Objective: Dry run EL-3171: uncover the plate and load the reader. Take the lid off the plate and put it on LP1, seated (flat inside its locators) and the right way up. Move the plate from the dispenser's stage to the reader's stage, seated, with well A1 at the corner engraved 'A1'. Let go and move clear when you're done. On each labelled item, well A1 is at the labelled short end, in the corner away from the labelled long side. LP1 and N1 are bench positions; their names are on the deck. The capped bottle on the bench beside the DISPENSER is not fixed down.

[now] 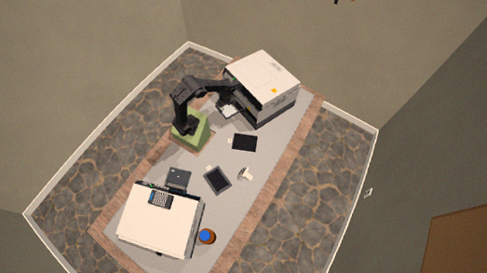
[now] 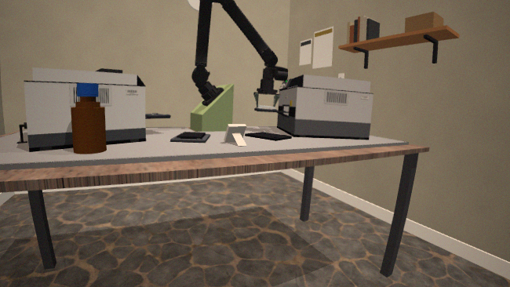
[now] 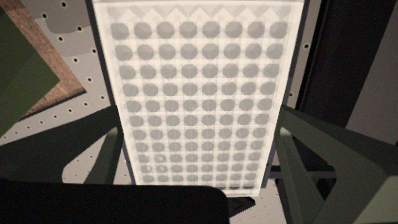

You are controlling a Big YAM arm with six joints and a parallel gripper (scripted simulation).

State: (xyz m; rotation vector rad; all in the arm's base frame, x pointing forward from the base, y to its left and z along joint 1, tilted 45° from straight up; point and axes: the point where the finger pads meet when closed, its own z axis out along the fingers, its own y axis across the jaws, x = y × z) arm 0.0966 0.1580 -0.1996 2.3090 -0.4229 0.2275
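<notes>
My gripper is now right at the lidded white well plate. From my hand the other things lie so: black pad 220 mm ahead, 100 mm to the right, 120 mm below; then dark lid 220 mm ahead, 420 mm to the right, 110 mm below; then grey pad 220 mm ahead, 420 mm to the right, 120 mm below.
</notes>
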